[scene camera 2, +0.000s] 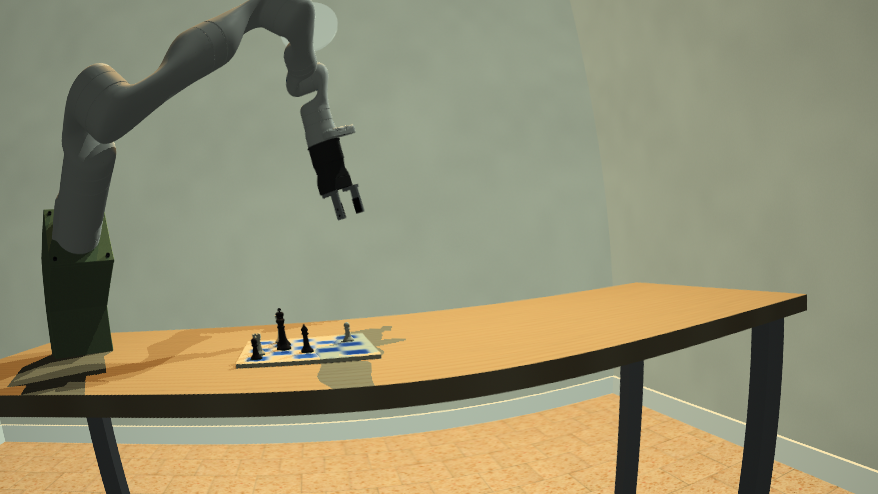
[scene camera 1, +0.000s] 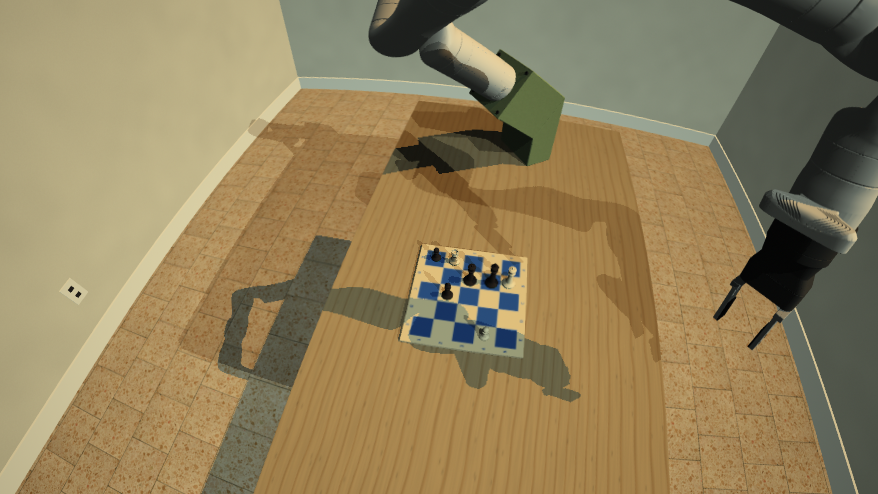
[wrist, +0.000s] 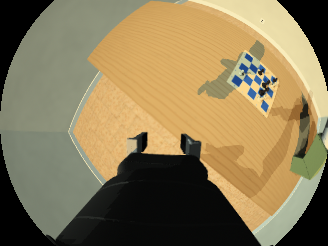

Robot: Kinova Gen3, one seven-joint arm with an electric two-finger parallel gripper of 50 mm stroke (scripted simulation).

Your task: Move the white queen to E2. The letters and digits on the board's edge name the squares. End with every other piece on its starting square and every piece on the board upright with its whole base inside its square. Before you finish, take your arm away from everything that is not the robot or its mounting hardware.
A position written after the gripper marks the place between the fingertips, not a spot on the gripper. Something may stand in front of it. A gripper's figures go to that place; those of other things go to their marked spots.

Scene:
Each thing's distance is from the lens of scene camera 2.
gripper (scene camera 2: 351, 215): 123 cm
blue-and-cream chessboard (scene camera 2: 327, 349): 84 cm

